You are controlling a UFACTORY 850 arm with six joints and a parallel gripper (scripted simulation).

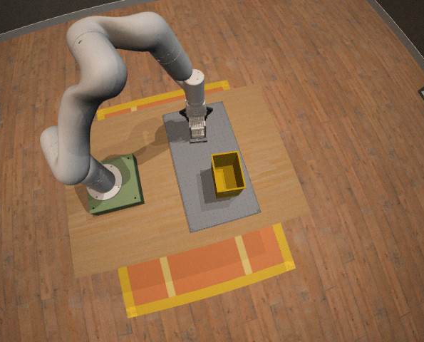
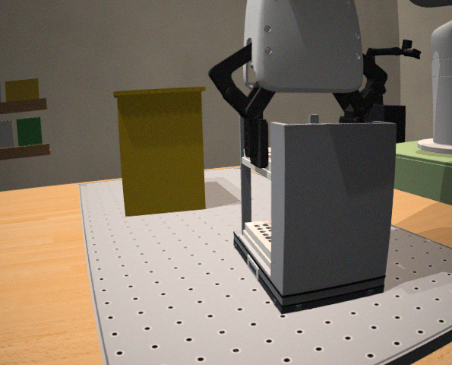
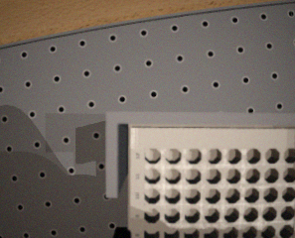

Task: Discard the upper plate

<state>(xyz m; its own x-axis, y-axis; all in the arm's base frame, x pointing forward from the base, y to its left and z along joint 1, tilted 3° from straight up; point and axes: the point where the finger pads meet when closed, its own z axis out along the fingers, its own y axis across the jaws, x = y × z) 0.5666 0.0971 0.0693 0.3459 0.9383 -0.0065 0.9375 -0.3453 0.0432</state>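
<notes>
Right now my hand is 35 cm to the left of the yellow plastics bin W1 and 3 cm above it.
</notes>
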